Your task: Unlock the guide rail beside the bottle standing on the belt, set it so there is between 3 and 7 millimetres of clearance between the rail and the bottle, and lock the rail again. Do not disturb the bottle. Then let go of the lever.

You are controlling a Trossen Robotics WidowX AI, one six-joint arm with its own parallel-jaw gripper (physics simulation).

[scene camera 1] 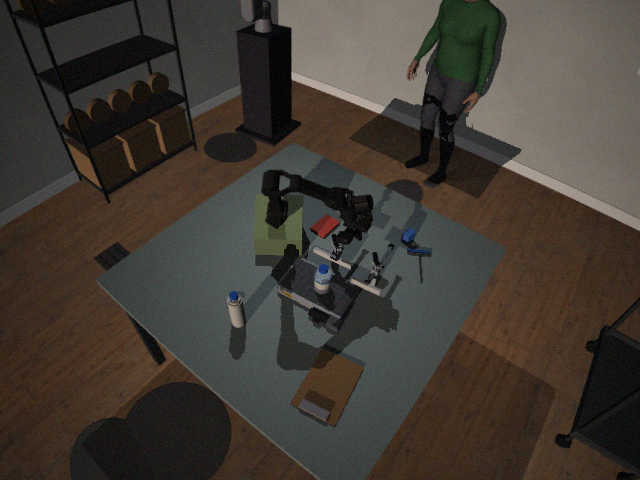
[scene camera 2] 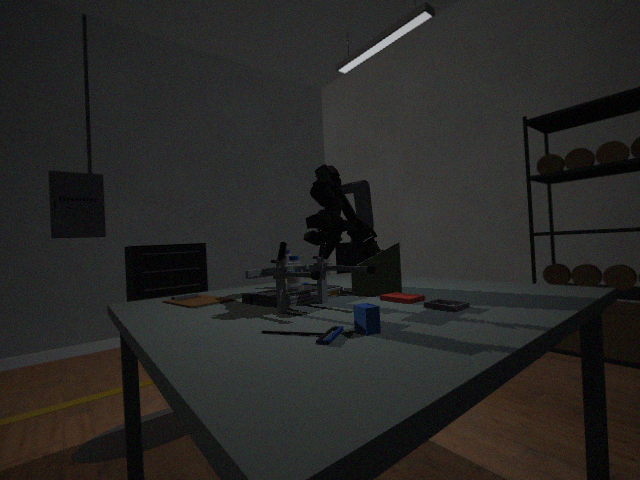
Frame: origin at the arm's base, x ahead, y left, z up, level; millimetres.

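Where they show: gripper, fingertip midpoint: (scene camera 1: pixel 360 240) (scene camera 2: pixel 325 258); arm's base at its link origin: (scene camera 1: pixel 275 219) (scene camera 2: pixel 374 255).
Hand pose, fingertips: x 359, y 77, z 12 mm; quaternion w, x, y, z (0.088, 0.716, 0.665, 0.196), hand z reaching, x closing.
Each offset is from my fingertips to the top centre of the thing. "spot": to the spot under its first point.
A clear bottle with a blue cap @(7 mm up, 49 mm back, 208 mm right) (scene camera 1: pixel 322 279) (scene camera 2: pixel 293 268) stands upright on the dark belt @(116 mm down, 60 mm back, 207 mm right) (scene camera 1: pixel 300 277). Two white guide rail pieces lie on its far side in the scene camera 1 view: one @(spot: 29 mm down, 63 mm back, 120 mm right) (scene camera 1: pixel 331 257) toward the arm's base, the other @(spot: 35 mm down, 118 mm ahead, 173 mm right) (scene camera 1: pixel 366 287) at the belt's far end. One black lever @(spot: 32 mm up, 107 mm ahead, 84 mm right) (scene camera 1: pixel 376 259) (scene camera 2: pixel 282 251) stands upright on its clamp. My gripper (scene camera 1: pixel 338 241) (scene camera 2: pixel 324 253) is shut and empty, low at the other clamp @(spot: 79 mm down, 51 mm back, 74 mm right) (scene camera 2: pixel 321 281). It hides that clamp's lever, so I cannot tell the lever's position or whether they touch. The rail-to-bottle gap is too small to judge.
A green block (scene camera 1: pixel 279 240) (scene camera 2: pixel 379 271) stands by the arm's base. A red box @(136 mm down, 225 mm back, 120 mm left) (scene camera 1: pixel 325 226) (scene camera 2: pixel 402 297) lies near the arm. A blue box @(94 mm down, 134 mm ahead, 249 mm left) (scene camera 1: pixel 408 235) (scene camera 2: pixel 367 318), a blue-headed tool @(143 mm down, 240 mm ahead, 138 mm left) (scene camera 1: pixel 419 252) (scene camera 2: pixel 329 335), a white bottle @(24 mm up, 244 mm back, 493 mm right) (scene camera 1: pixel 236 311) and a clipboard @(133 mm down, 169 mm ahead, 533 mm right) (scene camera 1: pixel 338 379) (scene camera 2: pixel 199 301) are around the conveyor.
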